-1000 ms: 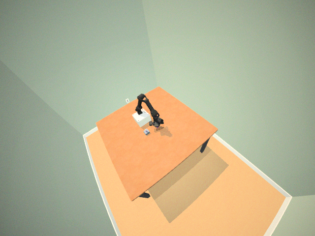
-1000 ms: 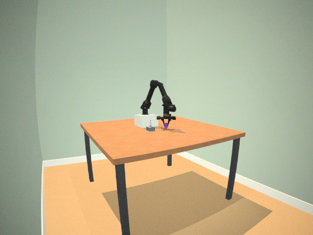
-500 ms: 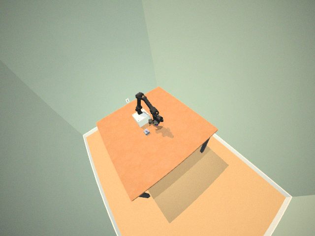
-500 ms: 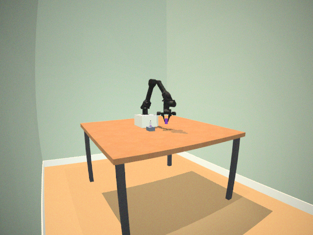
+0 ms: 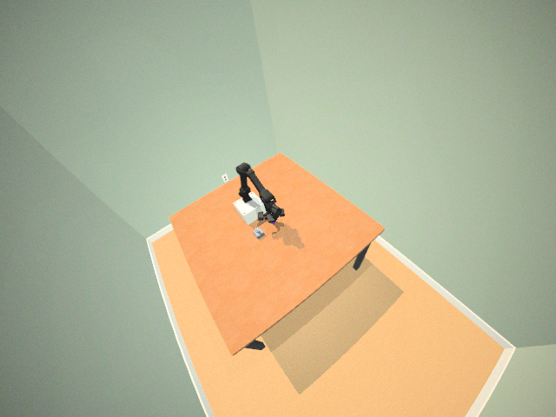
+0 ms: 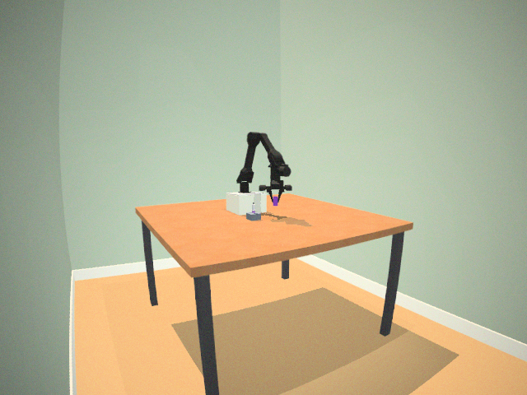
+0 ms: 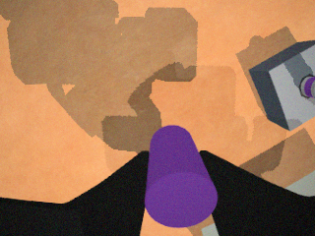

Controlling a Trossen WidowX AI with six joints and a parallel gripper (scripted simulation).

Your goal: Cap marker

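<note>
My gripper tip is now 2 cm past the grey-blue holder block, 13 cm to the left of it and 7 cm above it. Also, from my gripper tip: purple marker cap: 1 cm above.
</note>
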